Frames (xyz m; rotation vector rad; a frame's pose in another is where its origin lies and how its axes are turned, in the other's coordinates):
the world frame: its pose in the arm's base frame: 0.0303 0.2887 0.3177 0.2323 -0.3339 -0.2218
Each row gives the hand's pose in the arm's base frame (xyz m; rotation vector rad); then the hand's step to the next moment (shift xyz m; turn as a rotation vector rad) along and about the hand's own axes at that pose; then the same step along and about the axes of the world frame.
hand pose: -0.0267 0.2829 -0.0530 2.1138 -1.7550 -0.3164
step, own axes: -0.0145 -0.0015 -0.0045 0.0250 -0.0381 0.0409
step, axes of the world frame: -0.0028 0.0150 -0.0006 0.0117 -0.0326 -0.0505
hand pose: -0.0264 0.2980 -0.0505 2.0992 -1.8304 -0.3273
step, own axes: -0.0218 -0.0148 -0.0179 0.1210 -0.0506 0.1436
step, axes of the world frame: 0.0124 0.0293 -0.0019 -0.0035 -0.1582 -0.1131
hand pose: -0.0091 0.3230 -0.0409 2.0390 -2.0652 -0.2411
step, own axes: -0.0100 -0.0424 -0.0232 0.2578 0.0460 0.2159
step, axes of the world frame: 0.0439 0.0206 -0.0090 -0.0842 -0.3186 -0.0812
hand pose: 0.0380 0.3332 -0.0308 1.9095 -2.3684 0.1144
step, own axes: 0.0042 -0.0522 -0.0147 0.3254 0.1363 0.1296
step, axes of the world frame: 0.0544 0.0001 -0.0013 -0.1392 -0.3460 0.0468
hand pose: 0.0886 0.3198 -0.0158 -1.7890 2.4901 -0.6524
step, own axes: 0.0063 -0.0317 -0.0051 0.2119 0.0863 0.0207
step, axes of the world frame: 0.0313 -0.0029 0.0089 -0.0904 -0.1931 0.0855
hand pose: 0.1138 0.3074 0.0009 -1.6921 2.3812 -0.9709
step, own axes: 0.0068 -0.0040 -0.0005 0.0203 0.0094 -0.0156
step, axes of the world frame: 0.0034 -0.0049 0.0052 -0.0140 -0.0086 0.0218
